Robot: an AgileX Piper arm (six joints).
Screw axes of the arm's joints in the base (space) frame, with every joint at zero. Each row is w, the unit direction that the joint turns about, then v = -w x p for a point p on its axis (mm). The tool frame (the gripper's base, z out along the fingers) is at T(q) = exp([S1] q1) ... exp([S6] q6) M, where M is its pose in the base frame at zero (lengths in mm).
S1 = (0, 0, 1, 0, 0, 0)
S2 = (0, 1, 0, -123, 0, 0)
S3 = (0, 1, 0, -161.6, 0, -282.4)
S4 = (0.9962, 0, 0.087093, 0, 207.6, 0)
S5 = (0, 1, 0, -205.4, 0, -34.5)
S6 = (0.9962, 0, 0.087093, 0, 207.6, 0)
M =
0.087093 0 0.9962 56.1
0 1 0 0
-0.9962 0 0.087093 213.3
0 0 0 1
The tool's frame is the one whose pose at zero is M.
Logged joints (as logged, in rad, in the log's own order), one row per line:
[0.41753, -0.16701, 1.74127, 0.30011, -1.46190, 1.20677]
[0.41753, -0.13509, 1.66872, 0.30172, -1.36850, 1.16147]
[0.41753, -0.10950, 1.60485, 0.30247, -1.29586, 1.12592]
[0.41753, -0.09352, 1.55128, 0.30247, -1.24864, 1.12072]
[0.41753, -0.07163, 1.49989, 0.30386, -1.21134, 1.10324]
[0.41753, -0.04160, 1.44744, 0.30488, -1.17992, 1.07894]
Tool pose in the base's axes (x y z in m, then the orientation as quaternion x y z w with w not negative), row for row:
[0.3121, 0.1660, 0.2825, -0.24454, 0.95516, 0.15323, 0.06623]
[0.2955, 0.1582, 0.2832, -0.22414, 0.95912, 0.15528, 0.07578]
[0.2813, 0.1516, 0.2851, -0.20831, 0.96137, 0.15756, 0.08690]
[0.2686, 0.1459, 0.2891, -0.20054, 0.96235, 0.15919, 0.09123]
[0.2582, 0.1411, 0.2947, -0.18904, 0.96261, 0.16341, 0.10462]
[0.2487, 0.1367, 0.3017, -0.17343, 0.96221, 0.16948, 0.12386]
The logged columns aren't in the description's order. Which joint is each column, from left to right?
Columns, left to right: q1, q6, q2, q4, q3, q5.
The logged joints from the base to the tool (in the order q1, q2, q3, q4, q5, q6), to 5 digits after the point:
[0.41753, 1.74127, -1.46190, 0.30011, 1.20677, -0.16701]
[0.41753, 1.66872, -1.36850, 0.30172, 1.16147, -0.13509]
[0.41753, 1.60485, -1.29586, 0.30247, 1.12592, -0.10950]
[0.41753, 1.55128, -1.24864, 0.30247, 1.12072, -0.09352]
[0.41753, 1.49989, -1.21134, 0.30386, 1.10324, -0.07163]
[0.41753, 1.44744, -1.17992, 0.30488, 1.07894, -0.04160]

